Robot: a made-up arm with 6 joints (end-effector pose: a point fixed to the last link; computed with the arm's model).
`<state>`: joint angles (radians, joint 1 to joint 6).
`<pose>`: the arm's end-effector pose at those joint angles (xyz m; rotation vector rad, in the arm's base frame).
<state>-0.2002 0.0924 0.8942 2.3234 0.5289 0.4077</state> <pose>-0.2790 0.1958 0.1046 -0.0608 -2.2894 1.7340</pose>
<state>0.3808 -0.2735 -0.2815 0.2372 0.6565 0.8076</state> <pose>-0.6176 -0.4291 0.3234 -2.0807 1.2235 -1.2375</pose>
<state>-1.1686 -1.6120 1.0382 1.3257 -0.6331 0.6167</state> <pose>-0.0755 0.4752 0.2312 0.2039 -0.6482 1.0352</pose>
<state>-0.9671 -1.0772 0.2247 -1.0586 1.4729 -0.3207</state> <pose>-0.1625 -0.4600 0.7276 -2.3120 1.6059 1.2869</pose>
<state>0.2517 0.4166 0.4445 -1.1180 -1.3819 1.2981</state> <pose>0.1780 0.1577 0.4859 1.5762 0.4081 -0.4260</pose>
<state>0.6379 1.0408 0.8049 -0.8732 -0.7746 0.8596</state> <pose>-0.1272 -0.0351 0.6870 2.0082 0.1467 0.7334</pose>
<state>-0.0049 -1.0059 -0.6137 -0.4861 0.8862 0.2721</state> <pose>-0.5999 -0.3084 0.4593 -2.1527 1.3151 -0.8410</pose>
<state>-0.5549 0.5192 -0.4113 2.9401 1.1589 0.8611</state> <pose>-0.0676 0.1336 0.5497 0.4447 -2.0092 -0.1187</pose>
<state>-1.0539 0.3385 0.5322 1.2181 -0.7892 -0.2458</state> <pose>0.2339 -0.1123 0.4425 0.1159 -1.5480 -0.6660</pose>
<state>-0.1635 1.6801 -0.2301 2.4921 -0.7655 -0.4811</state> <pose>0.3184 -0.3477 -0.0300 -0.1763 -0.8359 -1.7593</pose>
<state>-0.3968 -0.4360 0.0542 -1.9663 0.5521 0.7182</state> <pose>0.2645 -0.2570 0.3445 -2.2242 -1.1042 0.8360</pose>
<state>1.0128 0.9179 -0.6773 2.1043 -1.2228 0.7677</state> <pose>0.0023 -0.7071 0.1623 -1.5086 0.8821 2.0981</pose>
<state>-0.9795 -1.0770 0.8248 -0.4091 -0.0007 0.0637</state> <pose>0.1631 0.2996 0.6379 1.1419 -0.2632 -0.2448</pose>
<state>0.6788 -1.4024 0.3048 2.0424 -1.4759 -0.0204</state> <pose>-0.3374 0.4549 0.7311 1.4389 1.5419 0.2250</pose>
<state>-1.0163 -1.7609 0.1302 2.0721 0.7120 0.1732</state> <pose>-0.3642 0.1463 0.1603 0.2865 -0.6692 2.2377</pose>
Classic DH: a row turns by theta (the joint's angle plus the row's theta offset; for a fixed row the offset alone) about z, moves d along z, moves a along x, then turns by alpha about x. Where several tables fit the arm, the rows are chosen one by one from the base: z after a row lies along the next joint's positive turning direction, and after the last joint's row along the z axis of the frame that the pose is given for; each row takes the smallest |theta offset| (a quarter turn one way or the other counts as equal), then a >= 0, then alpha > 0; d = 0 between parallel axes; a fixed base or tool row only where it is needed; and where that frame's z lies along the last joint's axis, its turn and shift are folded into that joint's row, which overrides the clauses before.
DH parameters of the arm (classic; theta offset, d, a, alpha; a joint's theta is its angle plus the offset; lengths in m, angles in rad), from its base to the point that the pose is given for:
base (fixed): -0.2997 0.3156 -0.1158 1.6769
joint 1: -0.9992 0.0197 0.0419 -1.6516
joint 2: -1.521 0.1142 0.2042 2.5304
joint 3: 0.104 0.1507 0.009 1.6023
joint 4: 1.0419 0.0319 -0.0504 1.7286
joint 5: 0 0.018 -0.0112 1.4129
joint 6: -0.0287 0 0.3767 3.1416
tool (fixed): -1.2717 -0.3429 0 0

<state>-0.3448 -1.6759 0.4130 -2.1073 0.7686 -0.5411</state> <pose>0.1161 -0.0012 0.8302 1.3933 -1.1937 -1.1520</pose>
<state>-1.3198 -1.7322 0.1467 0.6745 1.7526 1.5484</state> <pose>0.1613 0.2451 0.8978 1.9141 1.3668 0.2361</pose>
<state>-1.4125 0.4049 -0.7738 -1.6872 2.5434 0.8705</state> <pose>0.0275 0.2955 0.1886 0.8556 0.7855 -0.6431</pose>
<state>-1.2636 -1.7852 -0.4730 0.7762 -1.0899 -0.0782</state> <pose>0.4300 0.2787 0.3518 -0.4795 -1.2905 0.0900</pose>
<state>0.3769 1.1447 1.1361 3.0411 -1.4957 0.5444</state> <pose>-0.5116 -0.2643 0.2150 -0.0145 1.4335 1.3520</pose>
